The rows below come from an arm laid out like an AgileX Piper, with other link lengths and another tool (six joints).
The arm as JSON. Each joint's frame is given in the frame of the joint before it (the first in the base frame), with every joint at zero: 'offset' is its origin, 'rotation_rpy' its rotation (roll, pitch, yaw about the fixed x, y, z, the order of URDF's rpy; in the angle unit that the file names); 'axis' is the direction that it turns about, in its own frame. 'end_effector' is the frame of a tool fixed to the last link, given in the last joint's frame.
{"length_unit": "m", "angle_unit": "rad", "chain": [
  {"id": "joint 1", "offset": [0.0, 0.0, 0.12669], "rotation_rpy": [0.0, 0.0, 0.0], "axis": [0.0, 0.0, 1.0]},
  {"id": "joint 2", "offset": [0.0, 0.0, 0.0], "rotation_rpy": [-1.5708, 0.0, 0.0], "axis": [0.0, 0.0, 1.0]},
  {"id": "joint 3", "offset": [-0.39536, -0.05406, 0.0], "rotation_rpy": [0.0, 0.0, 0.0], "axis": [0.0, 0.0, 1.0]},
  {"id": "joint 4", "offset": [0.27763, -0.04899, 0.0], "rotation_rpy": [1.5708, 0.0, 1.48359], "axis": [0.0, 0.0, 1.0]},
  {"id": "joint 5", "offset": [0.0, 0.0, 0.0], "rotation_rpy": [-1.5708, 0.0, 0.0], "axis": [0.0, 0.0, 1.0]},
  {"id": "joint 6", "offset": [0.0, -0.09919, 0.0], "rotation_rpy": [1.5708, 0.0, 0.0], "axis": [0.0, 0.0, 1.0]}
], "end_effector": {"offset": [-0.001, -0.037, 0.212], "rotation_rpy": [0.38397, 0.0, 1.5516]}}
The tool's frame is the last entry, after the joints.
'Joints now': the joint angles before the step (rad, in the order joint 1, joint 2, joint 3, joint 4, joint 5, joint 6). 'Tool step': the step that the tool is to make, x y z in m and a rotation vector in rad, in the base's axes. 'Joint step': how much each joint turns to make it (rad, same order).
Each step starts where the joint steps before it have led.
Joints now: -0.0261, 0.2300, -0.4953, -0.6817, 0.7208, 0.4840
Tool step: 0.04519, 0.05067, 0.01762, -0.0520, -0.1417, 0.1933
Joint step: 0.0001, 0.0000, 0.1102, 0.0043, -0.3219, 0.0073
